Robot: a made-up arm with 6 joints.
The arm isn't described. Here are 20 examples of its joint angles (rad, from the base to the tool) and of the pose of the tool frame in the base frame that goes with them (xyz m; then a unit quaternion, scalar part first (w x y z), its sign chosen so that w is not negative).
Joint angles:
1: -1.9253 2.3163 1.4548 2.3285 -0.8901 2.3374
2: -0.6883 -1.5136 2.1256 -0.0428 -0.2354 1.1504
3: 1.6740 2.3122 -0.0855 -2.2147 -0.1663 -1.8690
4: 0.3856 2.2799 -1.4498 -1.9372 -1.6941 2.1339
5: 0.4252 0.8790 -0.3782 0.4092 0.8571 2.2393
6: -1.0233 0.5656 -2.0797 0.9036 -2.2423 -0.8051
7: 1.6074 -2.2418 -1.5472 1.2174 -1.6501 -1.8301
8: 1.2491 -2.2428 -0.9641 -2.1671 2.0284 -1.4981
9: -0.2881 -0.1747 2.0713 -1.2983 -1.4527 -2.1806
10: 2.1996 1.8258 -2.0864 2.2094 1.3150 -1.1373
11: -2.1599 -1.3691 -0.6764 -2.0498 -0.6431 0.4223
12: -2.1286 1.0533 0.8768 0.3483 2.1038 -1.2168
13: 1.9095 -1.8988 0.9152 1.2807 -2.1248 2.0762
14: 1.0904 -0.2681 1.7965 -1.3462 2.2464 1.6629
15: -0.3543 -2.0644 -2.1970 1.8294 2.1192 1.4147
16: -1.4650 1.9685 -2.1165 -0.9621 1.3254 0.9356
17: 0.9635 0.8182 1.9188 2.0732 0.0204 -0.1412
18: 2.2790 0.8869 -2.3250 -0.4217 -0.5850 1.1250
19: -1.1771 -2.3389 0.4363 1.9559 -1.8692 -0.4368
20: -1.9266 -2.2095 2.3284 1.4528 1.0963 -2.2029
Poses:
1: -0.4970 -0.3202 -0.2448 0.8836 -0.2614 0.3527 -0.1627
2: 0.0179 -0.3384 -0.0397 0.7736 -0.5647 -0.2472 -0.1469
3: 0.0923 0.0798 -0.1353 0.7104 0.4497 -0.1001 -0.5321
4: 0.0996 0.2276 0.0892 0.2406 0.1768 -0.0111 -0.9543
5: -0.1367 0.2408 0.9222 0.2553 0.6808 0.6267 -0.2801
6: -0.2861 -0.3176 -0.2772 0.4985 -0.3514 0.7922 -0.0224
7: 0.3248 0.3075 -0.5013 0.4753 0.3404 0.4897 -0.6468
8: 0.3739 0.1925 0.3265 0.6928 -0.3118 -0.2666 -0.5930
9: -0.4796 -0.4749 0.3776 0.0619 0.2508 0.0239 0.9658
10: -0.1808 0.4634 -0.0614 0.6365 -0.6095 -0.4642 -0.0886
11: -0.0182 -0.1052 -0.0770 0.0377 -0.7409 0.5782 0.3395
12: -0.0165 -0.4478 -0.3632 0.7089 -0.5171 0.4122 -0.2454
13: 0.0972 0.5764 -0.4193 0.9625 0.0346 -0.2453 0.1104
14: -0.3012 0.1607 0.2226 0.9487 -0.3127 0.0430 0.0206
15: 0.0258 0.0065 0.6825 0.1934 -0.8762 0.3814 0.2222
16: -0.4923 -0.3737 0.5104 0.6509 -0.4527 0.4098 0.4511
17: -0.0845 -0.0539 0.4694 0.0929 0.2286 -0.2006 0.9481
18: -0.5949 0.1632 -0.1310 0.8622 -0.3236 -0.0513 0.3864
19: -0.0545 -0.3702 0.6306 0.1356 -0.1226 0.2978 0.9370
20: -0.0364 -0.3707 0.4779 0.1299 -0.5412 -0.4902 -0.6708
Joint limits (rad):
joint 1: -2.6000..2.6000
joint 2: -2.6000..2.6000
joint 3: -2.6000..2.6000
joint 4: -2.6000..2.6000
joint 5: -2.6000..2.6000
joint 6: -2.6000..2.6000
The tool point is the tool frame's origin. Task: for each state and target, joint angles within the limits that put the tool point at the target. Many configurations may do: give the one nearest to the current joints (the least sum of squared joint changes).
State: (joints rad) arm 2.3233 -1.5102 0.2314 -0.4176 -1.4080 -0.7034
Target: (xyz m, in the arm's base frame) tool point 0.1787 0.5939 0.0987
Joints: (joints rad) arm 2.2416 -1.6309 0.2407 -0.6095 -1.4136 -0.6291
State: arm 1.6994 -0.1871 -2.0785 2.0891 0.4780 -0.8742
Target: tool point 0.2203 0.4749 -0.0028
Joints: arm 1.9566 -0.4616 -1.7842 1.9887 0.7913 -1.0025
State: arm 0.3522 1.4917 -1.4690 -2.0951 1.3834 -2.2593
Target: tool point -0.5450 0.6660 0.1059
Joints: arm 0.9068 1.6094 -1.3665 -1.2119 1.4093 -2.5607
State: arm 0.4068 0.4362 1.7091 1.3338 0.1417 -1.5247
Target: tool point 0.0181 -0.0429 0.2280
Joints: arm 0.6593 0.7802 1.9619 0.7486 -0.0262 -0.9456
